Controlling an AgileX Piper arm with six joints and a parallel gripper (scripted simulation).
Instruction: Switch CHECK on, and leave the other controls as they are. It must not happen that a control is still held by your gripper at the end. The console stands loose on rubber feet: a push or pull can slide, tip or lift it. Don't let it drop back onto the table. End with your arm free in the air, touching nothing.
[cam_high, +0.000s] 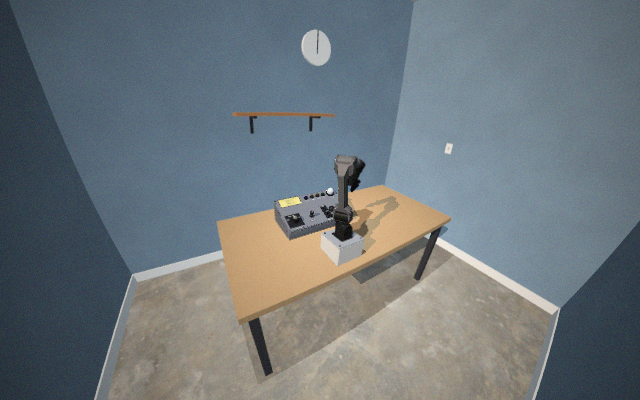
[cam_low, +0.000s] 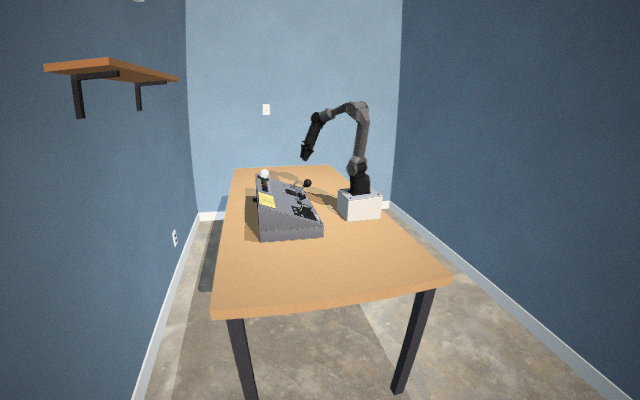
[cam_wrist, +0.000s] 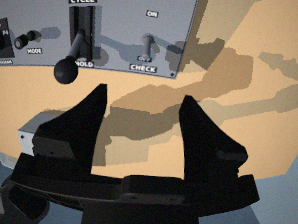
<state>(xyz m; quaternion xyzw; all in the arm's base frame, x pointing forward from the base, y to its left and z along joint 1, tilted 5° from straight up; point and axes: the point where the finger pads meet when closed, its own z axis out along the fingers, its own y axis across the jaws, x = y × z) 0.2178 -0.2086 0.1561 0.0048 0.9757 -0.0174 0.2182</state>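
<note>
The check toggle is 50 mm ahead of my hand and 140 mm below it. The rest, counted from my hand: cycle lever (30 mm ahead, 120 mm to the left, 130 mm below); grey console (90 mm ahead, 180 mm to the left, 160 mm below); mode toggle (60 mm ahead, 240 mm to the left, 130 mm below).
</note>
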